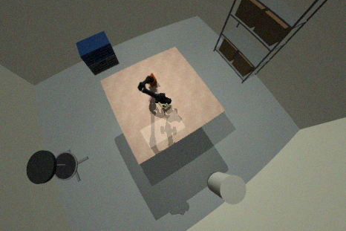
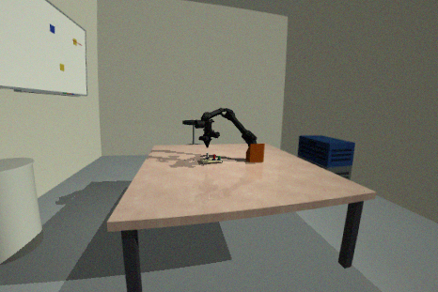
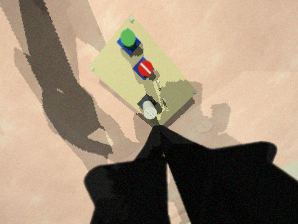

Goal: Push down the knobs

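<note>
The red knob is 5 cm behind my gripper tip, 3 cm to the left of it and 6 cm below it. Also, from my gripper tip: potentiometer 5 cm behind, 3 cm to the left, 7 cm below.
</note>
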